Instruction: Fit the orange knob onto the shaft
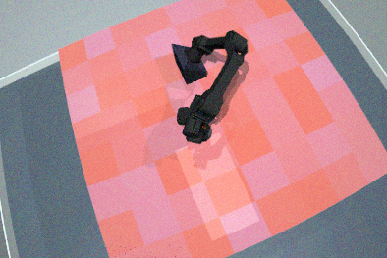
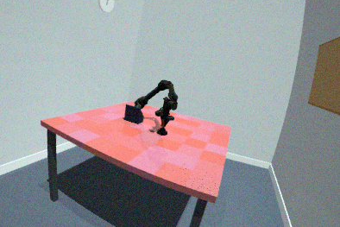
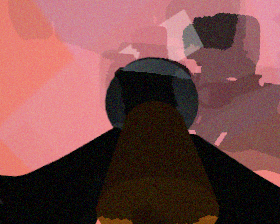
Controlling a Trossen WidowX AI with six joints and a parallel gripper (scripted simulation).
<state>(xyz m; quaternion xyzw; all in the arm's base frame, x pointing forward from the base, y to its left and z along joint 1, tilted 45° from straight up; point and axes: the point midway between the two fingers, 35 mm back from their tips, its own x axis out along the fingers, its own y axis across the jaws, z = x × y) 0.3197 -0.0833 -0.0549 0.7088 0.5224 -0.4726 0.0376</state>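
Now: the round dark pedestal 40 mm below my gripper tip. Round my gripper tip: orange knob 20 mm above.
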